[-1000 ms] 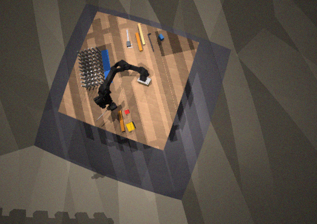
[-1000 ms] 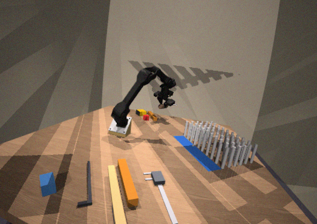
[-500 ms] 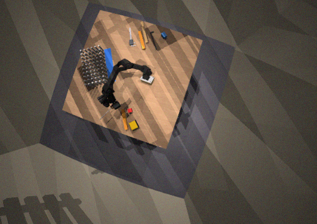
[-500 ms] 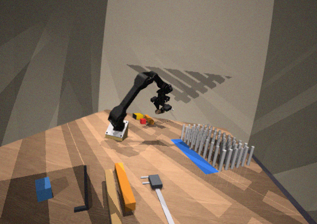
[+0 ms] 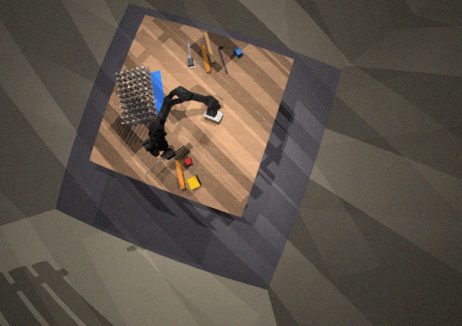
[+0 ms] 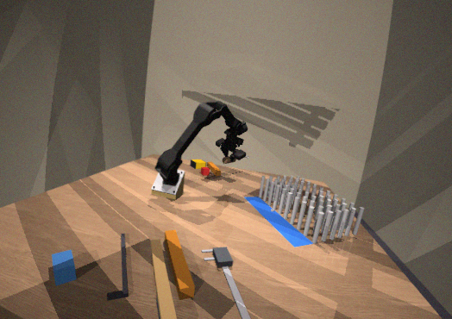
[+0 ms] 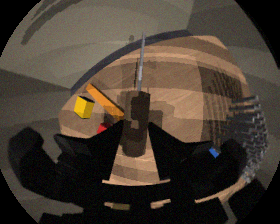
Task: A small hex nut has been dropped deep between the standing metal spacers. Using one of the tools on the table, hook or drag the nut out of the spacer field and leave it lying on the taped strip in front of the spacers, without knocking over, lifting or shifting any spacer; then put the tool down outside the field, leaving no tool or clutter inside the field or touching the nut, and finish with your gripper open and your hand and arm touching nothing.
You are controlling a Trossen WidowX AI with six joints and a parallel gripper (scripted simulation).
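Now: gripper tip 90 mm to the right of the tan-handled hook tool, 50 mm short of it and 10 mm above it. Round my gripper tip: yellow block (230 mm behind, 140 mm to the left, 100 mm below); then red cube (140 mm behind, 100 mm below, 10 mm to the left); then blue taped strip (380 mm to the right, 270 mm ahead, 120 mm below).
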